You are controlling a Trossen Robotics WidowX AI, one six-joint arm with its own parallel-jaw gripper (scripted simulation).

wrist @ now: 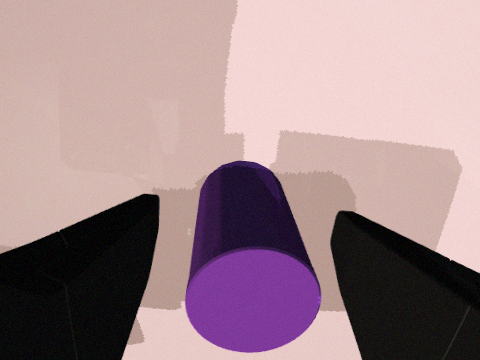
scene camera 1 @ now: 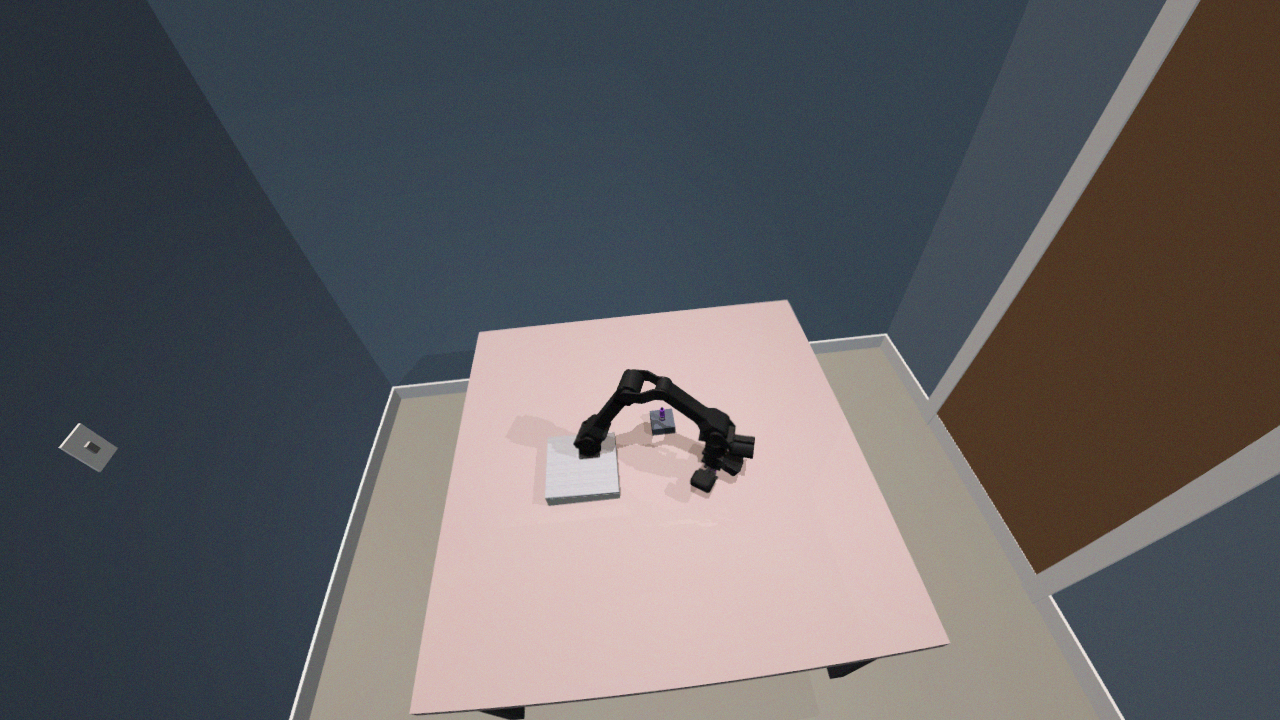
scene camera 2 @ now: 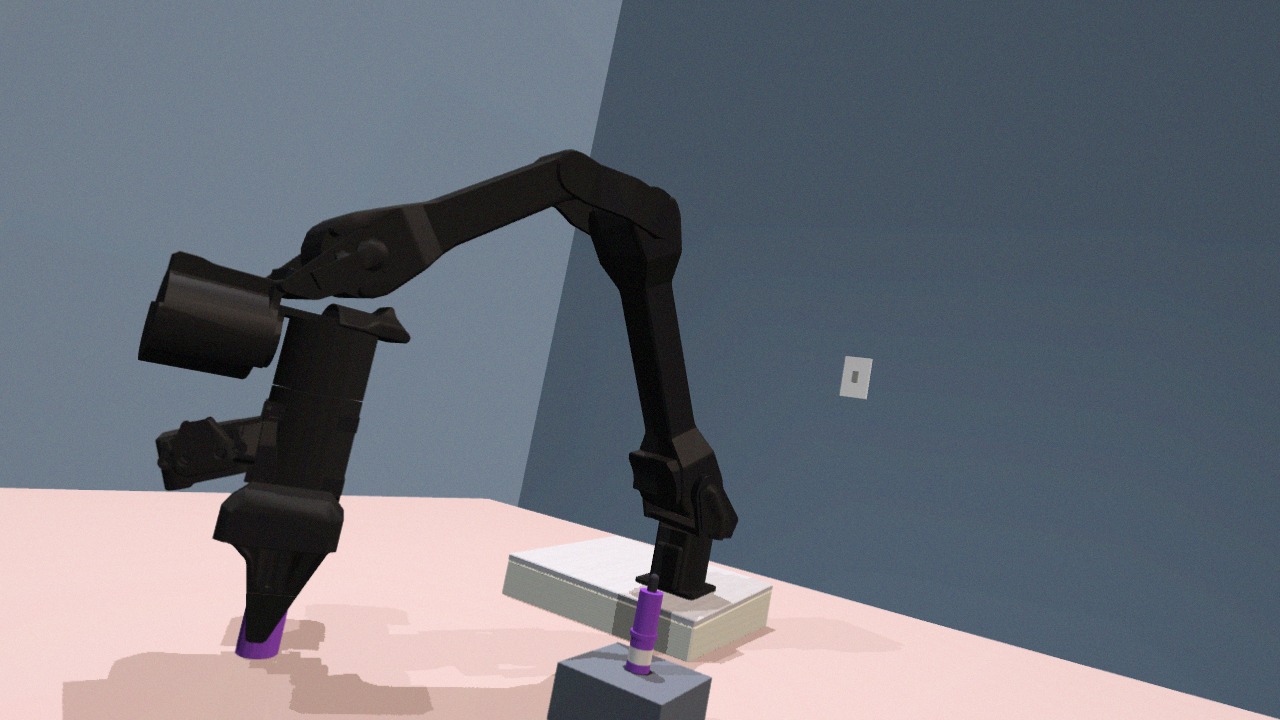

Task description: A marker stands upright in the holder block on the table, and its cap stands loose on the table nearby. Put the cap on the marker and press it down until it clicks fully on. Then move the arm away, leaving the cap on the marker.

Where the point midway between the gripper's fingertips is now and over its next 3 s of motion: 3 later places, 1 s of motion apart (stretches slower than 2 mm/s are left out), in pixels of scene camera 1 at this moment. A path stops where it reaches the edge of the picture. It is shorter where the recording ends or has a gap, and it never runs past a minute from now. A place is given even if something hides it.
The gripper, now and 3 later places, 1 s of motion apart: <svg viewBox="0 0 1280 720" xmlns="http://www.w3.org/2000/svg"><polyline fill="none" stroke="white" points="711,475 712,465 695,428 669,405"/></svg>
